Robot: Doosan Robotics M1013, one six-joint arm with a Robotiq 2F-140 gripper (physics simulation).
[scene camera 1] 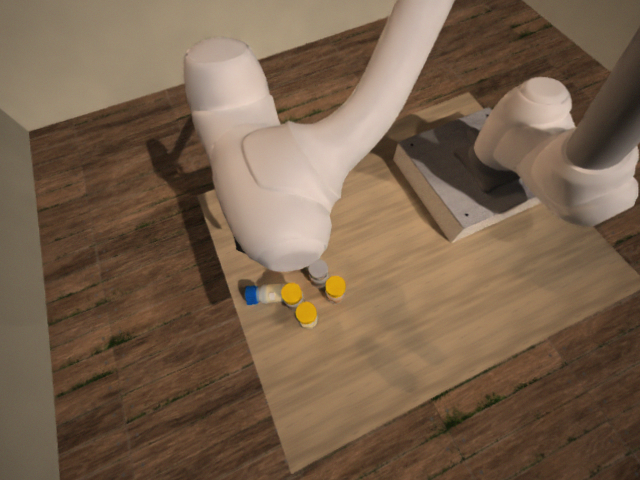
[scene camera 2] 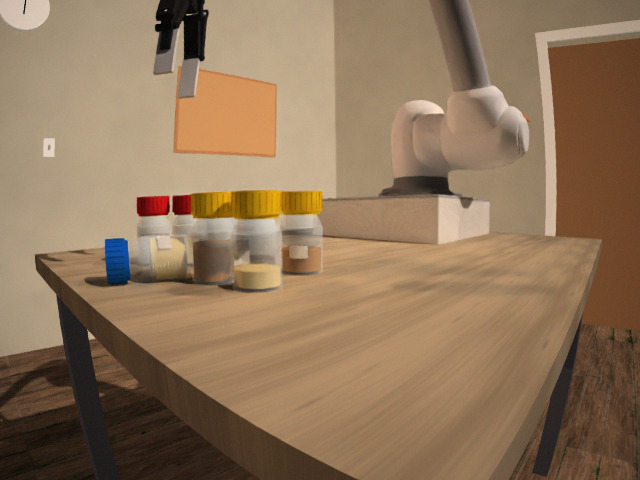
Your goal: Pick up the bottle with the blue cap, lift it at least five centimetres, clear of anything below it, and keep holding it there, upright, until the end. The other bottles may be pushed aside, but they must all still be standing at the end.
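Frame: origin at the arm's base, x right, y ahead, z up, level; metres.
Where they show: gripper, fingertip midpoint: [scene camera 2: 175, 85]; arm's base, origin of the base link: [scene camera 1: 492, 163].
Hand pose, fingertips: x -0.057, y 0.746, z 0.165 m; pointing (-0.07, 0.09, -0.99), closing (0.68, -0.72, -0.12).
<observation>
Things, the pixels of their top centre, and the offset from my fingertips. Level surfaces: height alone.
- blue-capped bottle, middle of its top: [scene camera 2: 145, 236] [scene camera 1: 263, 291] dx -0.044, dy +0.058, dz -0.205 m
- table, its level: dz -0.261 m
- yellow-capped bottle, middle of its top: [scene camera 2: 212, 192] [scene camera 1: 291, 292] dx -0.092, dy -0.014, dz -0.156 m
- grey-topped bottle, middle of its top: [scene camera 1: 318, 268] dx -0.056, dy -0.106, dz -0.156 m
The blue-capped bottle [scene camera 1: 270, 293] [scene camera 2: 166, 259] lies on its side on the table [scene camera 1: 361, 382] [scene camera 2: 361, 351], its cap toward the table's near-left edge. Its base end is close to a yellow-capped bottle [scene camera 1: 291, 293] [scene camera 2: 212, 258]; whether they touch I cannot tell. My gripper [scene camera 2: 176, 82] is open and empty, high above the bottles; the arm hides its fingers in scene camera 1. Two more yellow-capped bottles stand upright, one with pale contents [scene camera 1: 306, 313] [scene camera 2: 256, 248] and one with orange-brown contents [scene camera 1: 335, 287] [scene camera 2: 301, 237].
Two red-capped bottles [scene camera 2: 153, 205] [scene camera 2: 181, 204] stand behind the lying bottle, partly hidden; the arm covers them in scene camera 1. A grey-topped bottle [scene camera 1: 318, 270] stands beside the yellow-capped ones. The robot's base block [scene camera 1: 429, 191] [scene camera 2: 382, 219] is farther back on the table.
</observation>
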